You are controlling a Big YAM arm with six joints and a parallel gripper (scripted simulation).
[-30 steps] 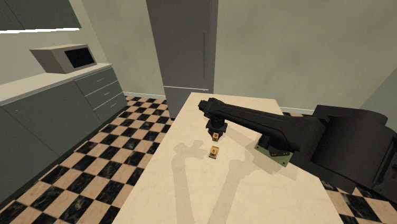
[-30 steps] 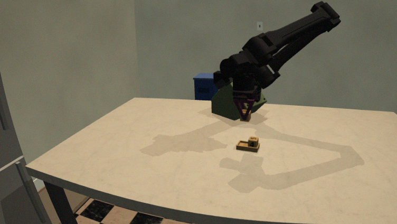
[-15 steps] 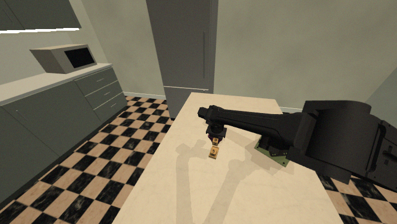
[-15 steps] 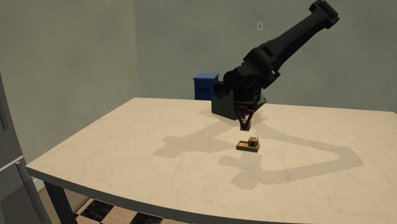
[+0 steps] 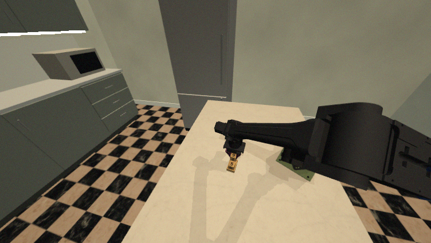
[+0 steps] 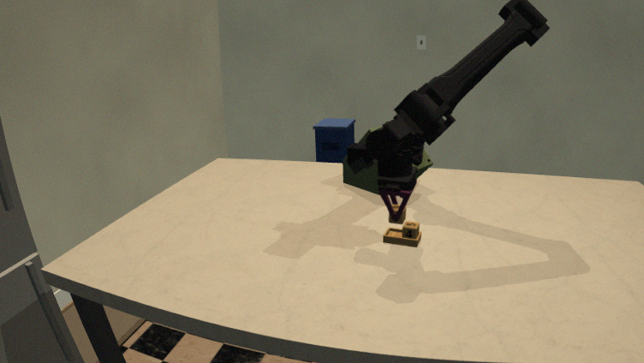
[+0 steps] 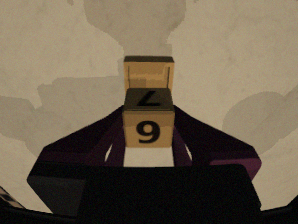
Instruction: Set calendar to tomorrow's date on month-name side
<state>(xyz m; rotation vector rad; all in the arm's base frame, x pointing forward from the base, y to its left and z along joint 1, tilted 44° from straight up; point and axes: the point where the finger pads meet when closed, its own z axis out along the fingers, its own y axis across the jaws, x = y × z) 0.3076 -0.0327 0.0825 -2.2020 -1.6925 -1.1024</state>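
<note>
Right now my hand is right at the cube. From my hand the other things lie so: wooden tray (10 mm to the left, 60 mm below).
</note>
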